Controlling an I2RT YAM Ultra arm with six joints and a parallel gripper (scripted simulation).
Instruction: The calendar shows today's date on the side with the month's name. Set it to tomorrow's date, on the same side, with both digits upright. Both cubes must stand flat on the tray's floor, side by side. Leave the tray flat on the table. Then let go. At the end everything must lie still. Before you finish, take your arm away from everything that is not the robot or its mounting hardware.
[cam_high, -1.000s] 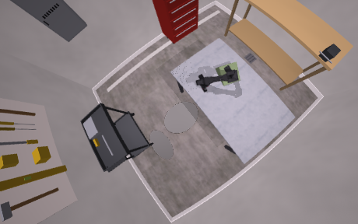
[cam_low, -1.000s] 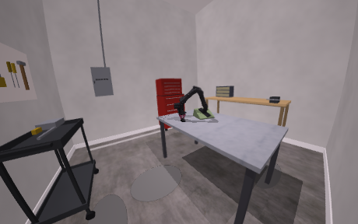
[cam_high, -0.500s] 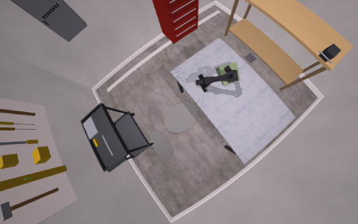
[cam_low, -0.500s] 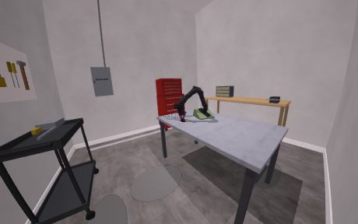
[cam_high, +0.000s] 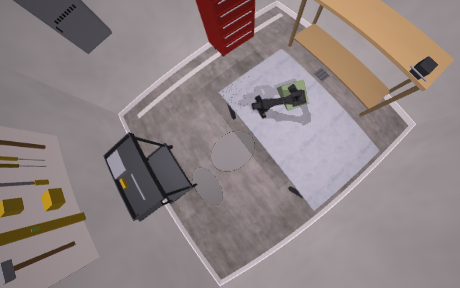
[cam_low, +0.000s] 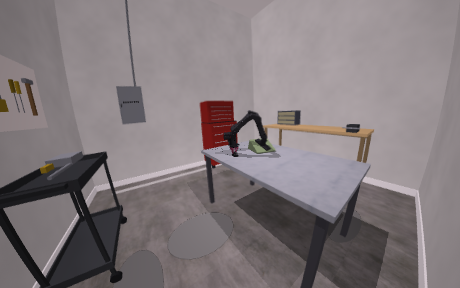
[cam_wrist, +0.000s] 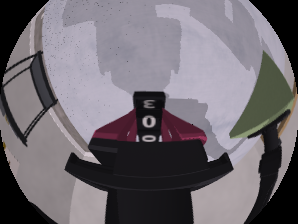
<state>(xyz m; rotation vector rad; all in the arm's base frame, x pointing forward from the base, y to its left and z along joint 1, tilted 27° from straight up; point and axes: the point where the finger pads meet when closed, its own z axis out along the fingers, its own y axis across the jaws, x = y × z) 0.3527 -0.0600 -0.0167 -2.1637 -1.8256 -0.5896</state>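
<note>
Now: the black calendar cube right at my hand.
</note>
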